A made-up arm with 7 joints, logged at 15 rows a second.
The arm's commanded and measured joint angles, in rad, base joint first. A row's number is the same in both.
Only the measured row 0 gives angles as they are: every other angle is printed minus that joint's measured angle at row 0.
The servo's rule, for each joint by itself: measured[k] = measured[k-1] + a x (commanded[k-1-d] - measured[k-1]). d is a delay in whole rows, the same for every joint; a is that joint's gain. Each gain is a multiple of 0.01, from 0.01 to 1. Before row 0 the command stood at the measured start. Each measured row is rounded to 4 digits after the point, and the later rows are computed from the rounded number. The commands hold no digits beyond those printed.
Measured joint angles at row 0:
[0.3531, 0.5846, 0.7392, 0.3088, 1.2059, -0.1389, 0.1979]
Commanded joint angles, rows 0 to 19:
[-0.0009, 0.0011, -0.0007, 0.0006, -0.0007, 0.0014, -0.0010]
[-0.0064, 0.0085, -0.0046, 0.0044, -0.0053, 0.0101, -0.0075]
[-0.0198, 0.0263, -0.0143, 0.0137, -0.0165, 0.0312, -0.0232]
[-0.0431, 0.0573, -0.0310, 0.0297, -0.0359, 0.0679, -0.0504]
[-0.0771, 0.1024, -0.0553, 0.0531, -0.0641, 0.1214, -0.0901]
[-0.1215, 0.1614, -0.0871, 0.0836, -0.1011, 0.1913, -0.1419]
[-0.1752, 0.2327, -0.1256, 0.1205, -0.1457, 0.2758, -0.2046]
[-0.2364, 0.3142, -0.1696, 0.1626, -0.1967, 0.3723, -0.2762]
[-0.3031, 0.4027, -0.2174, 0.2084, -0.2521, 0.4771, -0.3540]
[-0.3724, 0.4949, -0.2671, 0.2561, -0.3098, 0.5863, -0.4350]
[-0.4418, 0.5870, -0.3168, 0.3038, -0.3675, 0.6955, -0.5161]
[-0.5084, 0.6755, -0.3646, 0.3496, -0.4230, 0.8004, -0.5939]
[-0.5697, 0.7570, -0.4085, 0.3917, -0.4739, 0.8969, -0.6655]
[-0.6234, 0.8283, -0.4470, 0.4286, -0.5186, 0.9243, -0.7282]
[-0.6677, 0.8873, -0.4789, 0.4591, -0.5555, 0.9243, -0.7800]
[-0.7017, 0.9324, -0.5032, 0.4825, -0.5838, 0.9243, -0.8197]
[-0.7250, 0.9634, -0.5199, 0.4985, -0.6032, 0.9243, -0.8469]
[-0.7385, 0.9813, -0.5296, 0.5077, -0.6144, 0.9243, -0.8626]
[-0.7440, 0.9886, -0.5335, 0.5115, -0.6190, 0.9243, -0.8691]
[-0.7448, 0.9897, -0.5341, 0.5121, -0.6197, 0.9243, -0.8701]
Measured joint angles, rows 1 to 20:
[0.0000, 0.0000, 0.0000, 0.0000, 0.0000, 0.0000, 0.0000]
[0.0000, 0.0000, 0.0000, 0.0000, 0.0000, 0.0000, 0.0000]
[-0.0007, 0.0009, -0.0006, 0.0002, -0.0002, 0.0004, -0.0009]
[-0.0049, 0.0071, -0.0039, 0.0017, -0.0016, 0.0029, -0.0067]
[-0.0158, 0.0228, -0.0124, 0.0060, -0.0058, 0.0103, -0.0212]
[-0.0357, 0.0511, -0.0277, 0.0145, -0.0142, 0.0253, -0.0469]
[-0.0659, 0.0932, -0.0503, 0.0284, -0.0282, 0.0503, -0.0849]
[-0.1065, 0.1491, -0.0805, 0.0483, -0.0486, 0.0870, -0.1351]
[-0.1567, 0.2177, -0.1175, 0.0743, -0.0758, 0.1361, -0.1963]
[-0.2149, 0.2968, -0.1602, 0.1061, -0.1097, 0.1975, -0.2666]
[-0.2793, 0.3836, -0.2071, 0.1429, -0.1496, 0.2702, -0.3435]
[-0.3473, 0.4749, -0.2563, 0.1837, -0.1945, 0.3524, -0.4240]
[-0.4163, 0.5668, -0.3059, 0.2269, -0.2429, 0.4416, -0.5050]
[-0.4835, 0.6559, -0.3540, 0.2711, -0.2933, 0.5349, -0.5832]
[-0.5464, 0.7388, -0.3987, 0.3145, -0.3439, 0.6290, -0.6556]
[-0.6026, 0.8122, -0.4383, 0.3556, -0.3928, 0.7058, -0.7195]
[-0.6501, 0.8738, -0.4716, 0.3929, -0.4384, 0.7626, -0.7727]
[-0.6878, 0.9219, -0.4975, 0.4252, -0.4791, 0.8046, -0.8141]
[-0.7150, 0.9559, -0.5159, 0.4516, -0.5138, 0.8357, -0.8430]
[-0.7322, 0.9767, -0.5271, 0.4718, -0.5420, 0.8587, -0.8602]
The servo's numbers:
d 2
a 0.73 0.82 0.82 0.36 0.28 0.26 0.88

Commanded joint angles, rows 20 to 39:
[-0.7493, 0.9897, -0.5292, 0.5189, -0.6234, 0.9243, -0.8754]
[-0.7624, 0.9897, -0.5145, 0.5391, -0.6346, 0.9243, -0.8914]
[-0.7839, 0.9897, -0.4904, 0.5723, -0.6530, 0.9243, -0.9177]
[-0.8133, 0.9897, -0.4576, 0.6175, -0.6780, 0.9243, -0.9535]
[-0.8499, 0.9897, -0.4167, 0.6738, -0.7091, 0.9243, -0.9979]
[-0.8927, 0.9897, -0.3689, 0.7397, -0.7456, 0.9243, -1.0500]
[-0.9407, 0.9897, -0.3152, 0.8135, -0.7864, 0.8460, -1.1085]
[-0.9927, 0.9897, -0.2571, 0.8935, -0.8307, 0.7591, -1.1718]
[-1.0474, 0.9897, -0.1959, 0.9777, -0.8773, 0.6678, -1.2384]
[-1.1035, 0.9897, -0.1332, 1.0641, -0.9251, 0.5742, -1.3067]
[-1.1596, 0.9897, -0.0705, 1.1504, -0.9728, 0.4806, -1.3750]
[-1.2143, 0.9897, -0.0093, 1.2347, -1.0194, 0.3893, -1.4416]
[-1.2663, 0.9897, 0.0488, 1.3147, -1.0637, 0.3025, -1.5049]
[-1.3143, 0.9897, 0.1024, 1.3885, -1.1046, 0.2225, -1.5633]
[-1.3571, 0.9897, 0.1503, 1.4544, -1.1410, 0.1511, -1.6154]
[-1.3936, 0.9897, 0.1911, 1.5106, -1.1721, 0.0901, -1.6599]
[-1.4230, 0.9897, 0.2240, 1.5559, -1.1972, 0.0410, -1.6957]
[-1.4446, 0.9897, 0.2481, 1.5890, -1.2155, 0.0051, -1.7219]
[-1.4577, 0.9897, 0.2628, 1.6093, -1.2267, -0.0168, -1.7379]
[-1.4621, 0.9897, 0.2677, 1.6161, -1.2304, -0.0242, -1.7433]
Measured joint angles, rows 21 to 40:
[-0.7408, 0.9865, -0.5323, 0.4861, -0.5636, 0.8758, -0.8680]
[-0.7437, 0.9891, -0.5338, 0.4955, -0.5793, 0.8884, -0.8698]
[-0.7478, 0.9896, -0.5300, 0.5039, -0.5916, 0.8977, -0.8747]
[-0.7585, 0.9897, -0.5173, 0.5166, -0.6036, 0.9046, -0.8894]
[-0.7770, 0.9897, -0.4952, 0.5367, -0.6174, 0.9097, -0.9143]
[-0.8035, 0.9897, -0.4644, 0.5658, -0.6344, 0.9135, -0.9488]
[-0.8374, 0.9897, -0.4253, 0.6047, -0.6553, 0.9163, -0.9920]
[-0.8778, 0.9897, -0.3791, 0.6533, -0.6806, 0.9184, -1.0430]
[-0.9237, 0.9897, -0.3267, 0.7110, -0.7102, 0.8996, -1.1006]
[-0.9741, 0.9897, -0.2696, 0.7767, -0.7439, 0.8631, -1.1633]
[-1.0276, 0.9897, -0.2092, 0.8491, -0.7813, 0.8123, -1.2294]
[-1.0830, 0.9897, -0.1469, 0.9265, -0.8216, 0.7504, -1.2974]
[-1.1389, 0.9897, -0.0843, 1.0071, -0.8639, 0.6803, -1.3657]
[-1.1939, 0.9897, -0.0228, 1.0890, -0.9074, 0.6046, -1.4325]
[-1.2468, 0.9897, 0.0359, 1.1703, -0.9512, 0.5261, -1.4962]
[-1.2961, 0.9897, 0.0904, 1.2489, -0.9942, 0.4472, -1.5552]
[-1.3406, 0.9897, 0.1395, 1.3229, -1.0353, 0.3702, -1.6082]
[-1.3793, 0.9897, 0.1818, 1.3905, -1.0736, 0.2974, -1.6537]
[-1.4112, 0.9897, 0.2164, 1.4500, -1.1082, 0.2307, -1.6907]
[-1.4356, 0.9897, 0.2424, 1.5000, -1.1382, 0.1720, -1.7182]

